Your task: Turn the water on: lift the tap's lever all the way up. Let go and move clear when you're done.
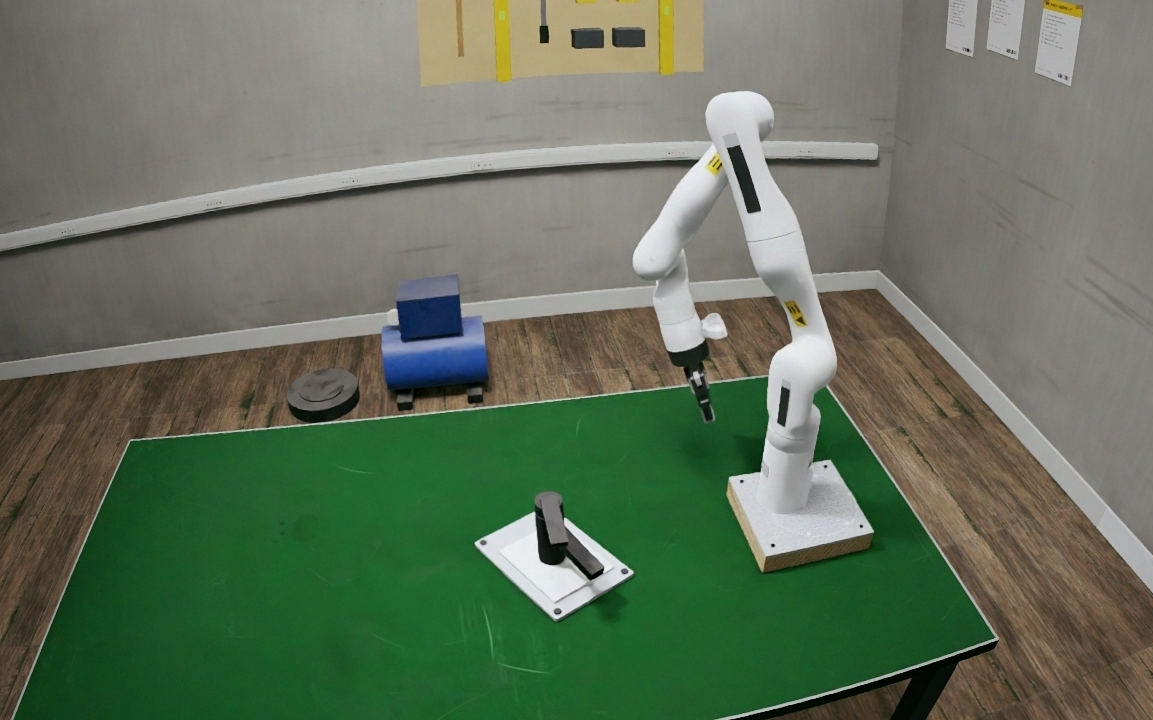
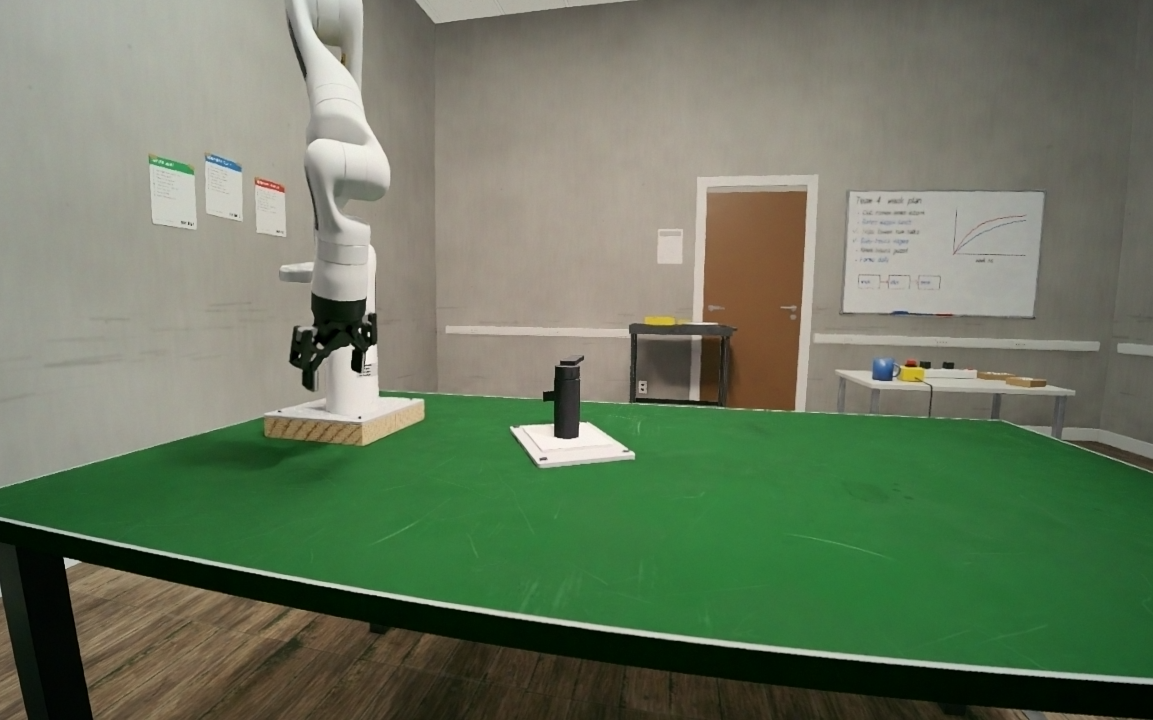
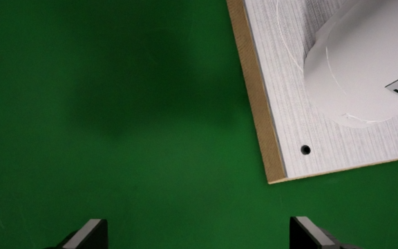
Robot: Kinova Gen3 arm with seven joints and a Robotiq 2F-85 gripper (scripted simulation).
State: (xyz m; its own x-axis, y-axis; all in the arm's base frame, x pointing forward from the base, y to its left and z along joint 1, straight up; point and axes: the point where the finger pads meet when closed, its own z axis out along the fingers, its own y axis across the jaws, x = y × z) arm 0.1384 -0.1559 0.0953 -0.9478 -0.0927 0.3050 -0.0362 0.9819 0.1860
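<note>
The lever is 33 cm to the left of my hand, 27 cm ahead of it and 1 cm above it. Round my hand: bolted plate (28 cm ahead, 27 cm to the left, 13 cm below); tap (30 cm to the left, 26 cm ahead, 4 cm below).
</note>
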